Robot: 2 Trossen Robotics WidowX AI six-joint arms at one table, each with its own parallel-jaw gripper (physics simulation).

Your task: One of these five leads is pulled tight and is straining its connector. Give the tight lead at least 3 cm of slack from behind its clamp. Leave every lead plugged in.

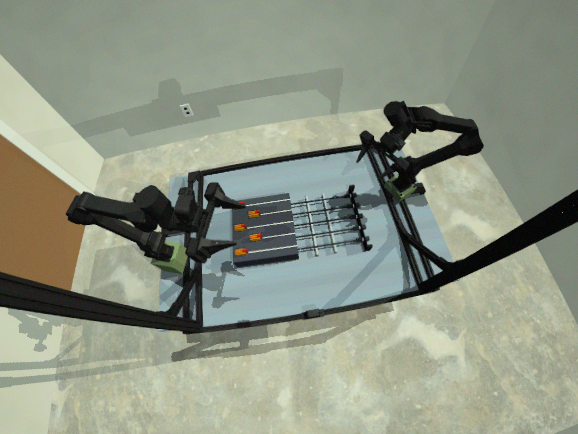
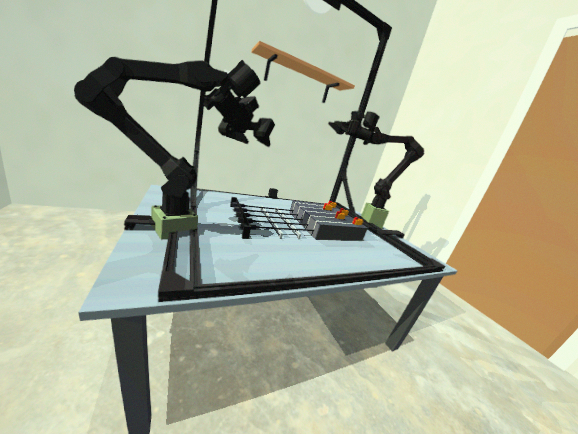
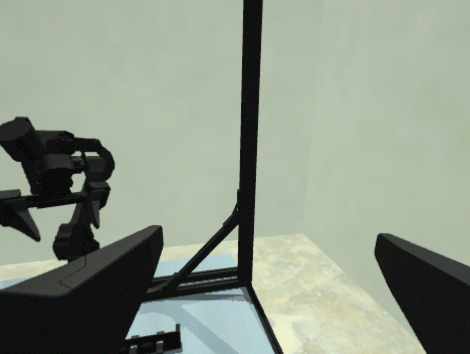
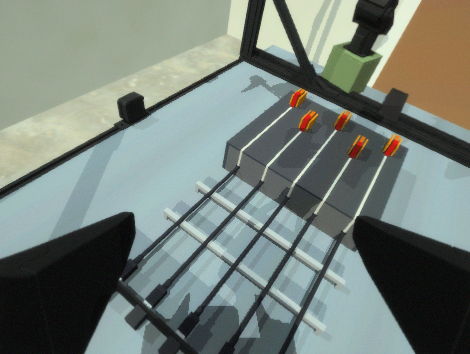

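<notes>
Five thin leads run side by side, black over two white rails and white across a dark grey block. A middle lead looks straight, as do the others; I cannot tell which is tight. Their lower ends meet black plugs at a black bar. Orange-and-red pieces, one of them a clip, sit at the far ends. My right gripper is open and empty, high above the bar side. My left gripper is open and empty, raised over the block's far end.
A black frame runs around the blue table, with uprights and diagonal braces near both arm mounts. A small black box sits on one frame rail. The white rails lie crosswise under the leads, between block and bar.
</notes>
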